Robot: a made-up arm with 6 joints. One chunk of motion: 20 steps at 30 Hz.
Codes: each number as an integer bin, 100 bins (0 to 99) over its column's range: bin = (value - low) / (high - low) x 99, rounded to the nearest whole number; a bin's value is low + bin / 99 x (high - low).
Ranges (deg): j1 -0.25..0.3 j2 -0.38..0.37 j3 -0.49..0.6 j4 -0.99..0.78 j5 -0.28..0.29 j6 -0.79..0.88
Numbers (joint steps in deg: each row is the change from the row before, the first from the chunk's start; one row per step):
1: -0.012 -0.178 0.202 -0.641 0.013 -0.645
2: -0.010 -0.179 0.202 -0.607 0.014 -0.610
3: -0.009 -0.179 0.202 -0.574 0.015 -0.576
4: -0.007 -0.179 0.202 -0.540 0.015 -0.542
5: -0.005 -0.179 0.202 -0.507 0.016 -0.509
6: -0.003 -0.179 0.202 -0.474 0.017 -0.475
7: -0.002 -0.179 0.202 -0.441 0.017 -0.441
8: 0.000 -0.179 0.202 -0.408 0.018 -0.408
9: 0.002 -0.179 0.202 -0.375 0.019 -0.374
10: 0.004 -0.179 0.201 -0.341 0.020 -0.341
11: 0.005 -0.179 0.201 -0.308 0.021 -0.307
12: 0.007 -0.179 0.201 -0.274 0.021 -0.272
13: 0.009 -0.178 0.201 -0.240 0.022 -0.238
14: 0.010 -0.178 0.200 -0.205 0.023 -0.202
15: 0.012 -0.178 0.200 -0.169 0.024 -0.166
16: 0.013 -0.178 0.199 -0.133 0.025 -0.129
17: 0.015 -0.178 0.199 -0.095 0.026 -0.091
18: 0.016 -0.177 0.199 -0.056 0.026 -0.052
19: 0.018 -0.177 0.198 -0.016 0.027 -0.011
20: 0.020 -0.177 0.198 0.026 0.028 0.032
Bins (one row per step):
1: 43 27 63 20 51 9
2: 43 27 63 21 51 11
3: 43 27 63 23 51 13
4: 44 27 63 25 51 15
5: 44 27 63 27 51 17
6: 44 27 63 29 52 19
7: 45 27 63 31 52 21
8: 45 27 63 33 52 23
9: 45 27 63 34 52 25
10: 46 27 63 36 52 27
11: 46 27 63 38 52 29
12: 46 27 63 40 52 31
13: 47 27 63 42 52 33
14: 47 27 63 44 53 35
15: 47 27 63 46 53 37
16: 47 27 63 48 53 39
17: 48 27 63 50 53 41
18: 48 27 63 52 53 44
19: 48 27 62 54 53 46
20: 49 27 62 57 53 49

